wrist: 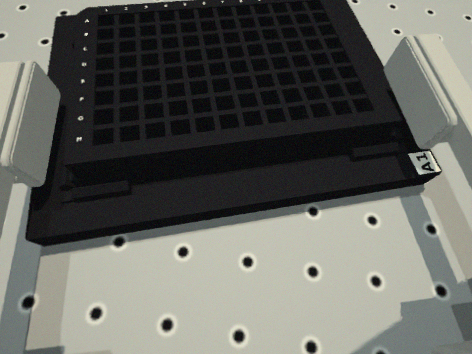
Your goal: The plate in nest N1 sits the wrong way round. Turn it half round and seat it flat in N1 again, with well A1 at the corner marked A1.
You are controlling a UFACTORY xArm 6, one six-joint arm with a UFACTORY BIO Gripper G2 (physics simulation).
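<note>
The black plate (231,139) sits in the black nest N1 (230,186). Its row letters run down the left side and its column numbers along the far edge, so well A1 is at the far left corner. The white A1 label (424,162) is on the nest's near right corner, diagonally opposite. My gripper (231,117) is open, with one finger beside the left side of the plate and nest and the other beside the right side. Nothing is held between them. The far right corner of the plate is cut off by the view's top edge.
A pale deck (210,295) with rows of dark holes lies under and around the nest. The nest's raised front edge and two low black ledges (102,190) (375,151) lie on the near side of the plate. Shadows of the gripper fall on the deck.
</note>
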